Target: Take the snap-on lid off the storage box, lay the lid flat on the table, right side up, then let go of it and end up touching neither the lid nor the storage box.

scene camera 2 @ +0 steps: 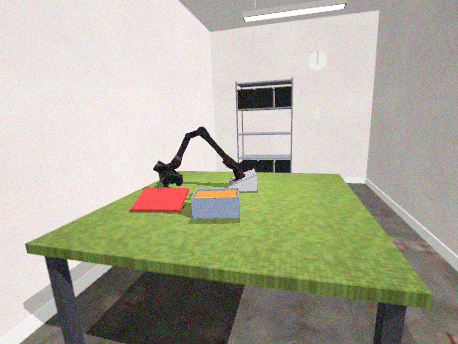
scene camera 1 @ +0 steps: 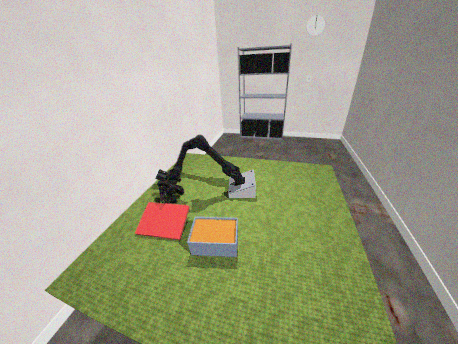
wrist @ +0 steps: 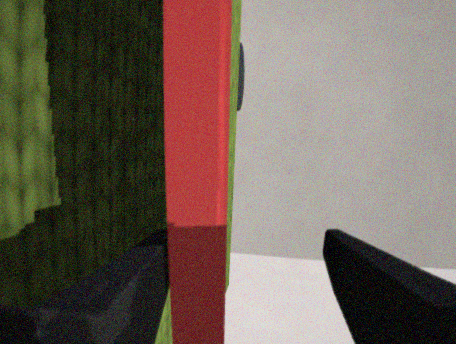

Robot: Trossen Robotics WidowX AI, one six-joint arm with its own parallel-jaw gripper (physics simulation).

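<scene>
The red lid (scene camera 1: 162,220) (scene camera 2: 160,200) (wrist: 194,115) is off the box, broad smooth face up, left of the storage box. In the wrist view it is edge-on, with shadowed table beneath its near edge, which looks slightly raised; whether its far edge rests on the table is unclear. The blue-grey storage box (scene camera 1: 214,249) (scene camera 2: 216,207) stands upright and open, orange inside. My gripper (scene camera 1: 163,201) (scene camera 2: 166,185) (wrist: 249,241) is open at the lid's arm-side edge. The lid edge lies between the fingers, close to the left, table-side finger, whose tip is partly hidden; contact is unclear.
The arm's grey base (scene camera 1: 242,186) (scene camera 2: 244,181) stands behind the box on the green table top (scene camera 1: 300,260) (scene camera 2: 310,235). A wall (scene camera 1: 110,90) rises along the table's left side. A shelf unit (scene camera 1: 263,96) (scene camera 2: 264,133) stands at the far wall.
</scene>
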